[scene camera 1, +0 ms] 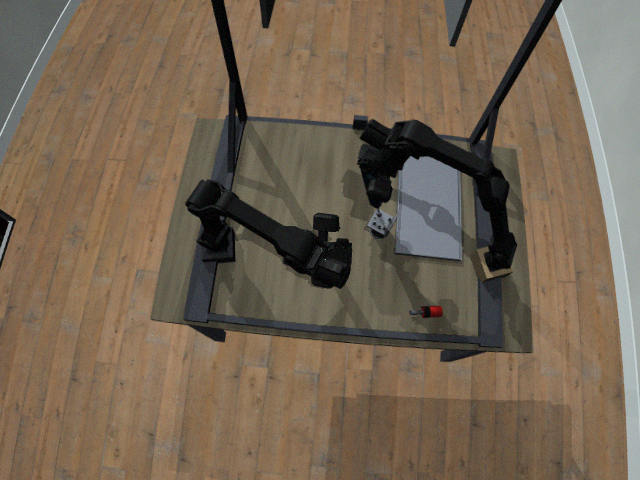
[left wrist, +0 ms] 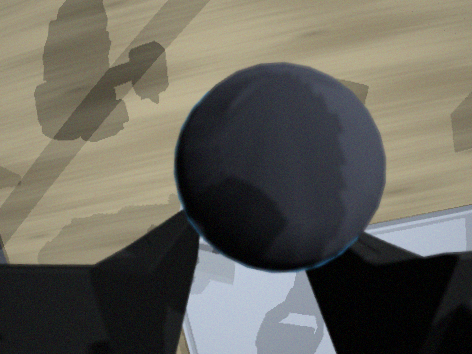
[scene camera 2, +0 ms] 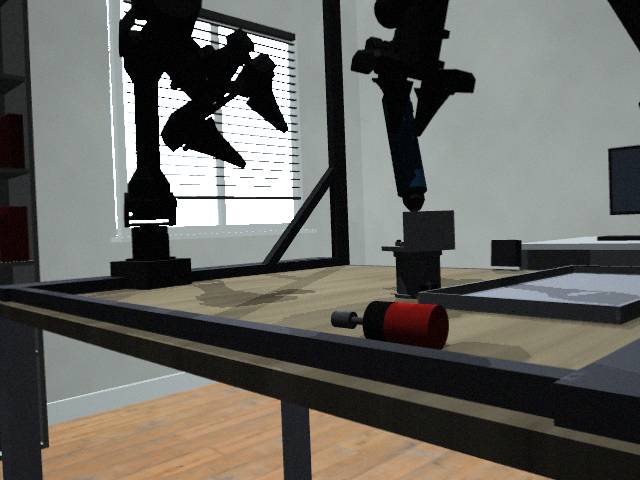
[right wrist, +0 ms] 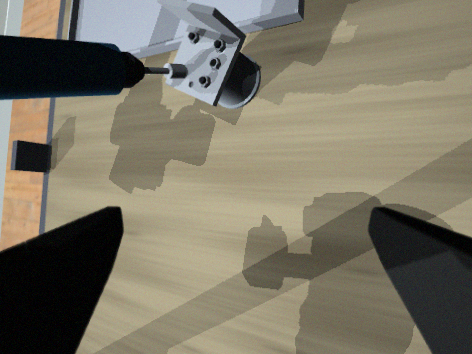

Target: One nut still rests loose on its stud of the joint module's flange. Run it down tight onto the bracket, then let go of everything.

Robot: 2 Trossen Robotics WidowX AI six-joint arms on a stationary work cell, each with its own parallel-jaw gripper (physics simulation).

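Frame: origin at the left arm's base, x ahead, y left, z up, level; centimetres.
Seen in the pictures: left gripper, between the fingertips: (scene camera 2: 405,134); right gripper, between the fingertips: (scene camera 2: 266,148) (right wrist: 248,219); left arm's base, origin of its link: (scene camera 1: 495,260); right arm's base, origin of its link: (scene camera 1: 216,243) (scene camera 2: 150,259).
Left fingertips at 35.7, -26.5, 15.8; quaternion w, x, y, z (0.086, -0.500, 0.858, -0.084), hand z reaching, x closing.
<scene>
Pixels of each thing's top centre, then the offset from my left fingertips to it, as dx, dy, dz.
- blue nut driver, centre of its top: (scene camera 2: 404,78) (scene camera 1: 380,171) -0.4, +0.8, +7.7
- upright dark joint module, centre of its top: (right wrist: 195,56) (scene camera 2: 417,239) -3.1, +6.2, -14.8
- pale tray, centre of its top: (scene camera 2: 588,279) (left wrist: 337,313) (scene camera 1: 430,197) -23.3, -0.9, -20.6
- black driver, centre of its top: (scene camera 2: 383,301) (scene camera 1: 427,311) -9.8, +36.0, -18.8
- small dark block, centre of its top: (scene camera 2: 505,239) (right wrist: 13,155) (scene camera 1: 361,118) -7.6, -34.3, -16.5
My left gripper (scene camera 2: 406,121) (left wrist: 246,213) is shut on the handle of a blue nut driver (scene camera 2: 407,155) (left wrist: 280,165) (right wrist: 60,67), which points down at a slight tilt. The driver's thin shaft and grey socket (right wrist: 177,71) reach the near corner of the pale bracket (right wrist: 200,60) (scene camera 2: 428,230). The socket hides the stud and nut beneath it. Several other studs with dark nuts (right wrist: 204,81) show on the bracket. The bracket sits on the upright dark joint module (scene camera 2: 417,271) (right wrist: 243,85). My right gripper (scene camera 2: 264,148) (right wrist: 248,219) is open and empty, apart from the module.
A pale tray (scene camera 1: 429,232) (scene camera 2: 522,304) lies beside the module. A red and black driver (scene camera 1: 432,311) (scene camera 2: 413,324) lies on its side near the table's front edge. A small dark block (scene camera 1: 360,121) (right wrist: 31,156) is at the far edge. Dark frame posts (scene camera 1: 232,118) rise from the table.
</scene>
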